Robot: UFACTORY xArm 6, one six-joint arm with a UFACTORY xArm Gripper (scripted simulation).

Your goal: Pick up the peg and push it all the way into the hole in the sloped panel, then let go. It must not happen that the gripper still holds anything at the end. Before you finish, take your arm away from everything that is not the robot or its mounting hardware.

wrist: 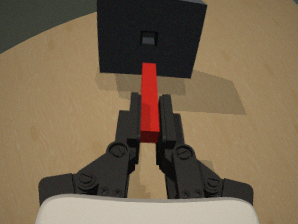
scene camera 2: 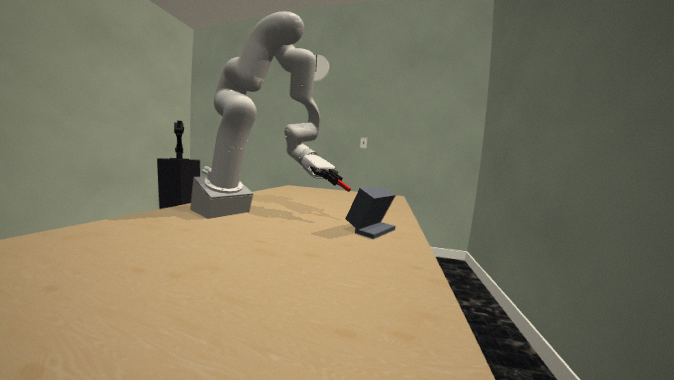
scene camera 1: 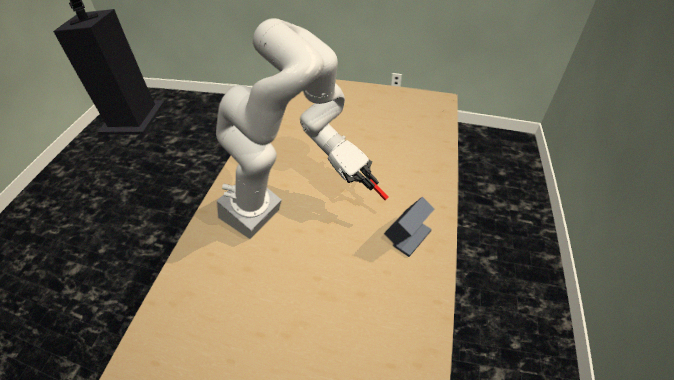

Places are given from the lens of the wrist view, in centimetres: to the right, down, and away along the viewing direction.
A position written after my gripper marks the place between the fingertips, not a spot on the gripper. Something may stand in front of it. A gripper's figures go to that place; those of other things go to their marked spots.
my gripper [wrist: 148, 108]: 0, 0, 14
red peg [wrist: 150, 130]: 0, 1, 12
